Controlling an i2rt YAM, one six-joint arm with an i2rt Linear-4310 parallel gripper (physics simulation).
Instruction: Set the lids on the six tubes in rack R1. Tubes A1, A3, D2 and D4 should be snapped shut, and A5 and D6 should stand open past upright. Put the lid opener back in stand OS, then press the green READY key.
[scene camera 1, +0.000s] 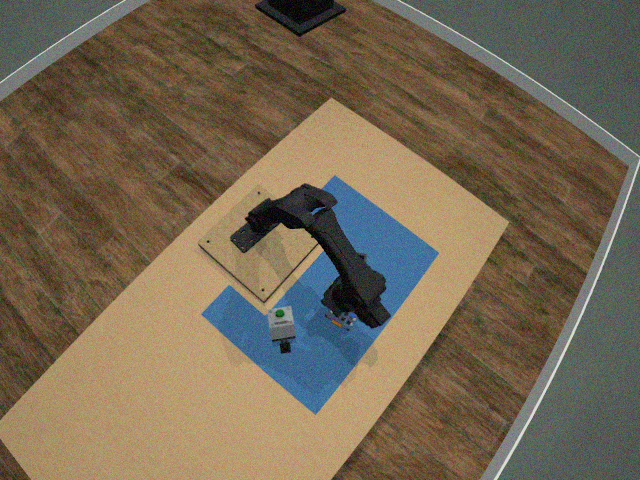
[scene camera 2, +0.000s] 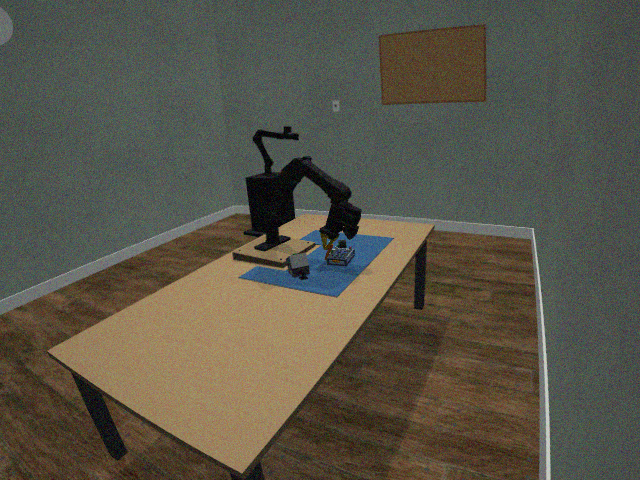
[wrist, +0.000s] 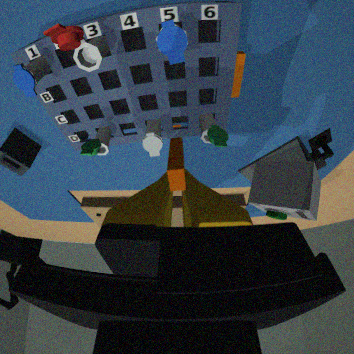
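In the wrist view the grey rack R1 lies ahead on the blue mat, and it also shows in the scene views. In row A, tube A1 has a blue lid. Tube A3 shows an open white mouth with its red lid swung back. A5 has a blue lid. In row D, D2 has a green lid, D4 a white lid and D6 a green lid. My gripper is shut on the orange lid opener. Its tip is at the rack's near edge, between D4 and D6.
The grey key box with the green READY key stands to the right of the rack. A small black bracket is beside it. A black slotted block stands left of the rack. The arm's base plate lies behind.
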